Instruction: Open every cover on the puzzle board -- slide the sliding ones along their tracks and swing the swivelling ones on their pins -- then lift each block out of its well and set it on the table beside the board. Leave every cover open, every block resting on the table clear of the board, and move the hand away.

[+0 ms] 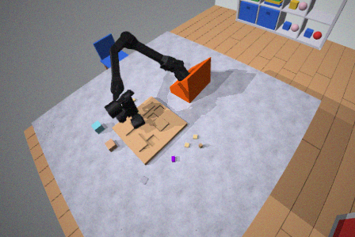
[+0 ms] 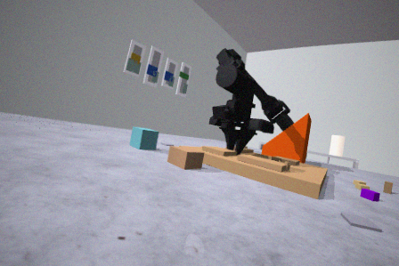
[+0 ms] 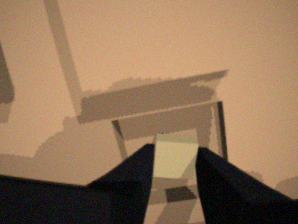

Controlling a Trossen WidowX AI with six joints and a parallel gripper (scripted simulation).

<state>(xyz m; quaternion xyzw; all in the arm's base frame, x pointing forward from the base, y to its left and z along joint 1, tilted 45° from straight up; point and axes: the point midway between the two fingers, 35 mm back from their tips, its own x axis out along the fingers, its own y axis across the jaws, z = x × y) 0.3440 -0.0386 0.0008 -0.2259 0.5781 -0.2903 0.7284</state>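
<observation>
Right now my gripper tip is 5 cm to the right of the tan puzzle board and 2 cm past it. From my gripper tip the other things lie so: cyan block: 20 cm ahead, 13 cm to the right, 1 cm above; small brown block: 34 cm to the left, 15 cm behind; purple block: 30 cm to the left, 1 cm below, 1 cm behind.
</observation>
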